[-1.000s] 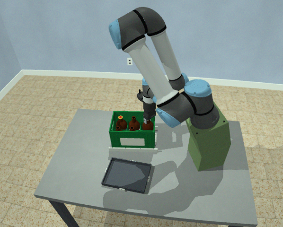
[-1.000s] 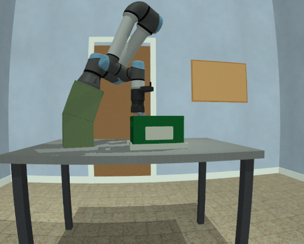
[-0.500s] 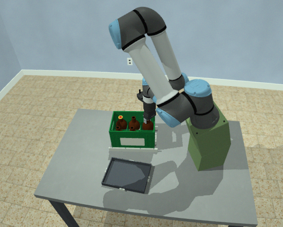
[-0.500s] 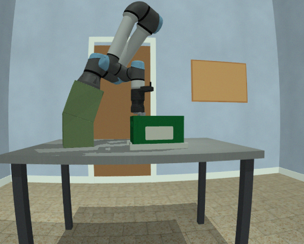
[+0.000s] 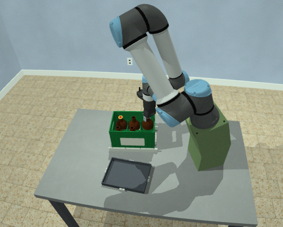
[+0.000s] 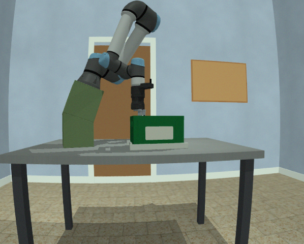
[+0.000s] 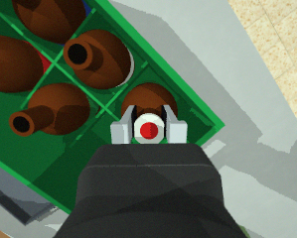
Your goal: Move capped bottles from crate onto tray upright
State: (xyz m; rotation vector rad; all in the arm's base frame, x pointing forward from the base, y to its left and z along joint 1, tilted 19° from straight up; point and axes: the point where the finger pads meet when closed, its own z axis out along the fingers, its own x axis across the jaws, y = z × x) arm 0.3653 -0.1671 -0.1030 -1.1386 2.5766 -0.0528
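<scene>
Right now the green crate is 8 cm ahead of my hand, 5 cm to the left of it and 8 cm below it. The rest, counted from my hand: dark grey tray 9 cm ahead, 34 cm to the left, 15 cm below.
</scene>
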